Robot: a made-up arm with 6 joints.
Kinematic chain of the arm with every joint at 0, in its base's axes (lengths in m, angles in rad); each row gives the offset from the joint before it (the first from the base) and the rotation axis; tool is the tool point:
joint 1: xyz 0 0 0.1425 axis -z
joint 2: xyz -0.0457 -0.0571 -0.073 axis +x
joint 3: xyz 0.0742 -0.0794 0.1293 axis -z
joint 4: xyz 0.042 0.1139 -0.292 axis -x
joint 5: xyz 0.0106 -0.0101 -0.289 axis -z
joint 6: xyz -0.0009 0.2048 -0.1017 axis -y
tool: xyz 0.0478 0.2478 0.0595
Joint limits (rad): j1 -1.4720..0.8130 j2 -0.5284..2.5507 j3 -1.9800..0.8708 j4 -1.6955..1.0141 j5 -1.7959..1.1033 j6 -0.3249..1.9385
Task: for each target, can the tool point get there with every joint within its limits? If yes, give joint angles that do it. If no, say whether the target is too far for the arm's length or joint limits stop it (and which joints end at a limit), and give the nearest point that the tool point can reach.
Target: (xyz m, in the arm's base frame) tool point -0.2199 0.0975 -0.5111
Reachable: yes | joints -0.6793 -0.1212 0.3043 0.2180 -0.6931 1.0272
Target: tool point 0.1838 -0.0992 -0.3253
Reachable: no: joint limits stop it (at a limit: joint 1, joint 4, joint 5) | nearest point 0.2411 -0.1167 -0.4208 | short by 0.113 m
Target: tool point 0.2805 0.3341 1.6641
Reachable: no: too far | nearest point 0.1412 0.1682 0.7873 | short by 0.903 m
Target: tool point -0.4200 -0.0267 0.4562
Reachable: yes | joints 0.0933 1.8903 -0.3251 -0.9477 -0.6821 1.5143
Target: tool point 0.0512 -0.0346 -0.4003
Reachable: no: joint limits stop it (at a limit: joint 1, joint 4, joint 5) | nearest point 0.0661 -0.0307 -0.4902 | short by 0.091 m
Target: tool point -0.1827 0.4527 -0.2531
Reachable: yes | joints 0.2776 -0.2191 -0.7807 -0.5388 0.2133 0.2862
